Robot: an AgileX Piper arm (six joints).
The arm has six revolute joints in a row. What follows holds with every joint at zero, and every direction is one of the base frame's. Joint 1 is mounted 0.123 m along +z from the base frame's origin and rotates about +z. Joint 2 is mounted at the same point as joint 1 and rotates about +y. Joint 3 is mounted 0.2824 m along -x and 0.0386 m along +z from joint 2 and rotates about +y. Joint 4 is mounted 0.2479 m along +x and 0.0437 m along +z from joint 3 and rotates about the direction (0.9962, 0, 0.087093). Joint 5 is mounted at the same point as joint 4 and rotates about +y. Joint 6 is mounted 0.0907 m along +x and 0.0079 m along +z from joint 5 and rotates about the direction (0.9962, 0, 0.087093). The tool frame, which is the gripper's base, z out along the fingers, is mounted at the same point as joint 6; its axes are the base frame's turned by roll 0, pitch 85.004 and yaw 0 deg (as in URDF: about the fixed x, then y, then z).
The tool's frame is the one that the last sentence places.
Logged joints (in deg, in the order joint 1, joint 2, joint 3, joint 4, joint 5, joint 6), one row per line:
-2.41 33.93 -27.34 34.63 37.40 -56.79
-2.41 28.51 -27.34 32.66 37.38 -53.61
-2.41 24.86 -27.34 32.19 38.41 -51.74
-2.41 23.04 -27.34 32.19 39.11 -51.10
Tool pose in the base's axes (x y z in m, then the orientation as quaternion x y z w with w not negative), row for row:
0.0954 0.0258 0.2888 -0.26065 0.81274 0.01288 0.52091
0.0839 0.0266 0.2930 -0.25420 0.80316 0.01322 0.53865
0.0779 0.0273 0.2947 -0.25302 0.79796 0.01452 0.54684
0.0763 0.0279 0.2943 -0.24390 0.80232 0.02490 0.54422
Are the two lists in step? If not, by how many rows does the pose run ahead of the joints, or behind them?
The pose runs 1 row ahead of the joints: the pose in row i belongs to the joints in row i + 1.
